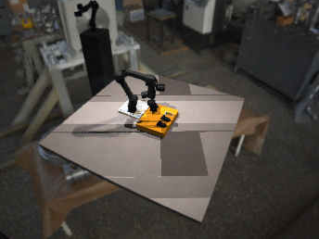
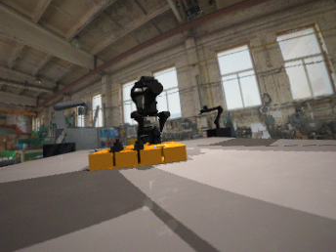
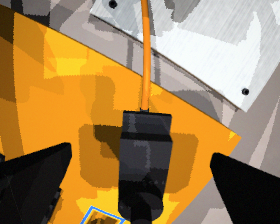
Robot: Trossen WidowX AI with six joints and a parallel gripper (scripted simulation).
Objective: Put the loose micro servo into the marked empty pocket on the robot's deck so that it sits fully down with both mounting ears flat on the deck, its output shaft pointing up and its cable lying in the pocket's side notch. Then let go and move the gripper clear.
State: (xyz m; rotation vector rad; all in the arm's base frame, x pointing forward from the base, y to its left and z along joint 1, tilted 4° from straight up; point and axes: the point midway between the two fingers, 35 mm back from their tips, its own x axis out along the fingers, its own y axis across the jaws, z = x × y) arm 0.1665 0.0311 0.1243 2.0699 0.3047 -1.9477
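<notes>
Now: the orange deck 4 cm ahead of my gripper tip, 6 cm to the right of it and 7 cm below it.
</notes>
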